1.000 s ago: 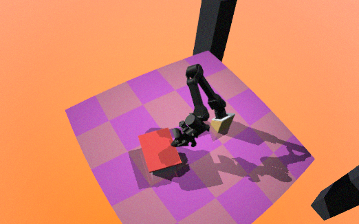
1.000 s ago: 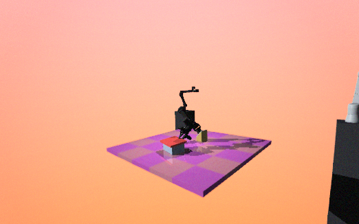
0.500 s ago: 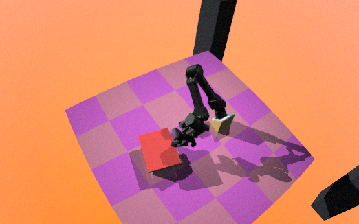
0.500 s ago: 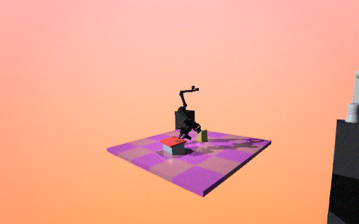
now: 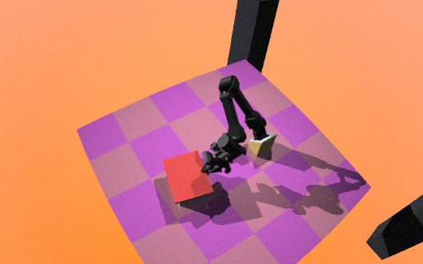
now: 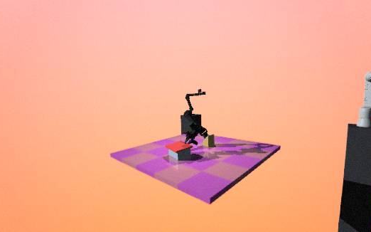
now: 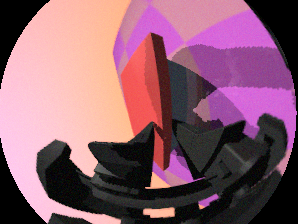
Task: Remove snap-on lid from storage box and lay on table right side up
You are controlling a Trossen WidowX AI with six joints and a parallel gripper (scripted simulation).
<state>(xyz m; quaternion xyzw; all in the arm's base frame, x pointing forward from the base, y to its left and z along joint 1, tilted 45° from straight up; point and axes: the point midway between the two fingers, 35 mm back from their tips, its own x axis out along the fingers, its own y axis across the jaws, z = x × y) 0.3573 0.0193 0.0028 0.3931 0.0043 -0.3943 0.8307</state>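
The red lid is 70 mm ahead of my gripper tip and 20 mm to the right of it. From my gripper tip the other things lie so: storage box: 70 mm ahead, 20 mm to the right, 60 mm below.
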